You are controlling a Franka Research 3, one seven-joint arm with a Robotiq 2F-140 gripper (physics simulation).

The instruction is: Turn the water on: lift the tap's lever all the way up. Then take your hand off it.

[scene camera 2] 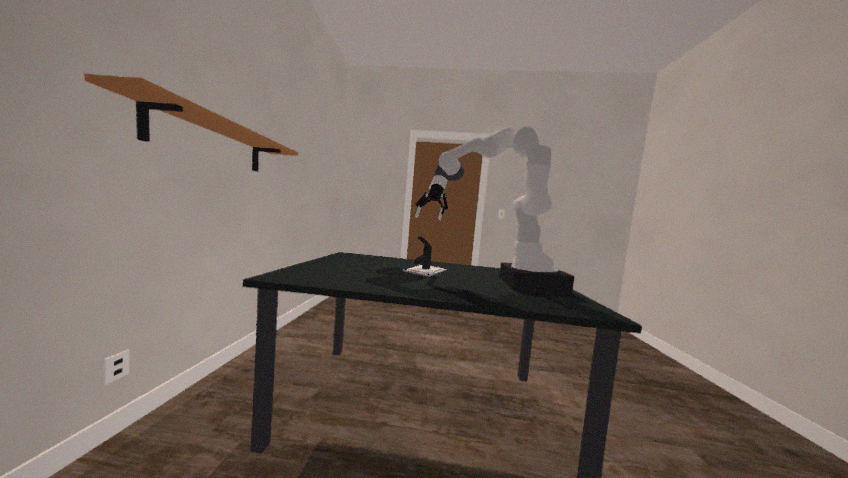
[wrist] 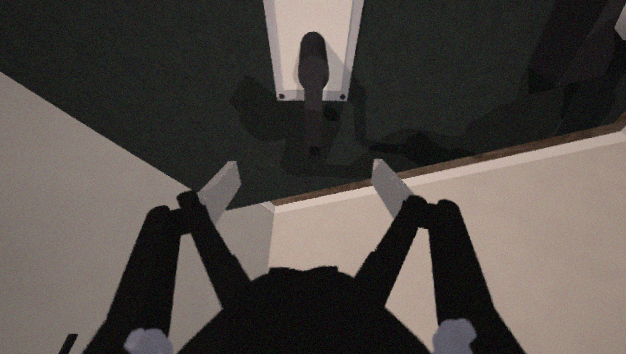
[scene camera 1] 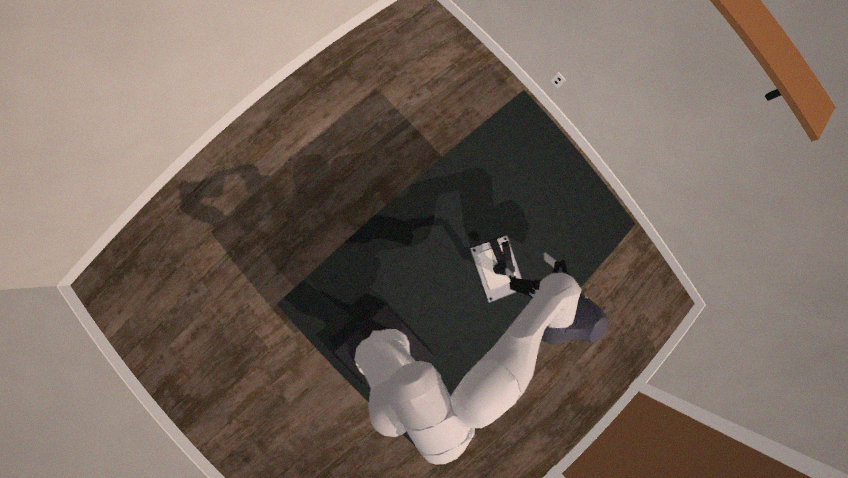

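The dark tap point(scene camera 1: 502, 265) point(scene camera 2: 426, 258) point(wrist: 313, 70) stands upright on a white base plate point(scene camera 1: 491, 289) point(scene camera 2: 413, 271) point(wrist: 286, 45). Its lever point(scene camera 2: 424, 241) point(wrist: 313, 117) slants steeply upward from the top of the body in the second scene view, and in the wrist view it points toward the gripper. My gripper point(scene camera 1: 530, 267) point(scene camera 2: 428, 216) point(wrist: 305, 171) is wide open and empty. It hangs above the tap in the second scene view, with free space between its fingertips and the lever. The pads are apart on either side of the lever's line in the wrist view.
The dark table point(scene camera 1: 570, 178) point(scene camera 2: 332, 273) carries the tap and the arm's base point(scene camera 2: 537, 280). A wooden shelf point(scene camera 1: 777, 65) point(scene camera 2: 195, 115) is fixed to the wall. A brown door point(scene camera 2: 457, 237) is in the wall behind the arm.
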